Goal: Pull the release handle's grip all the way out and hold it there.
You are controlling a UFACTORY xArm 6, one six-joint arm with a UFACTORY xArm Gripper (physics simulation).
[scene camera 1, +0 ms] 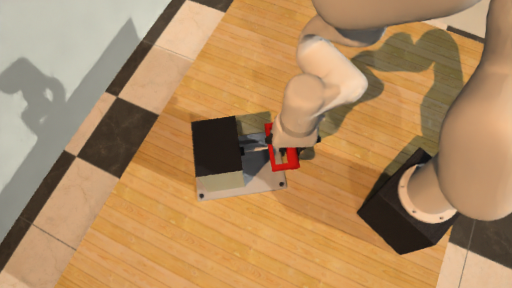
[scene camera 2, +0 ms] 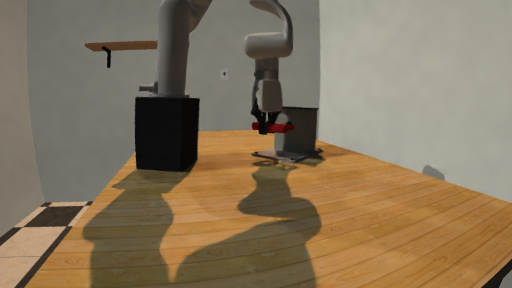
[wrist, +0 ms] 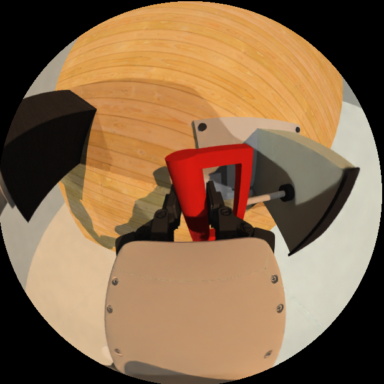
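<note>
The release handle's red grip (scene camera 1: 285, 165) (scene camera 2: 285, 128) (wrist: 220, 157) is a rectangular loop with a thick round outer bar. It stands off the side of a grey housing with a black top (scene camera 1: 215, 145) (scene camera 2: 302, 131) (wrist: 305, 180). A light rod (scene camera 1: 256, 149) (wrist: 267, 198) shows between the grip and the housing, with a clear gap there. My gripper (scene camera 1: 286, 149) (scene camera 2: 268, 125) (wrist: 193, 191) is shut on the thick outer bar, with one finger outside the loop and the other through its opening. In scene camera 1 the wrist hides part of the grip and the fingers.
The housing stands on a light base plate (scene camera 1: 265, 182) (scene camera 2: 280, 155) (wrist: 230, 127) with dark bolts, on the wooden table (scene camera 1: 165, 240) (scene camera 2: 375, 235). The arm's black pedestal (scene camera 1: 395, 215) (scene camera 2: 165, 132) (wrist: 45, 145) stands across from the housing. A wall is behind the housing. A shelf (scene camera 2: 125, 46) hangs at the back.
</note>
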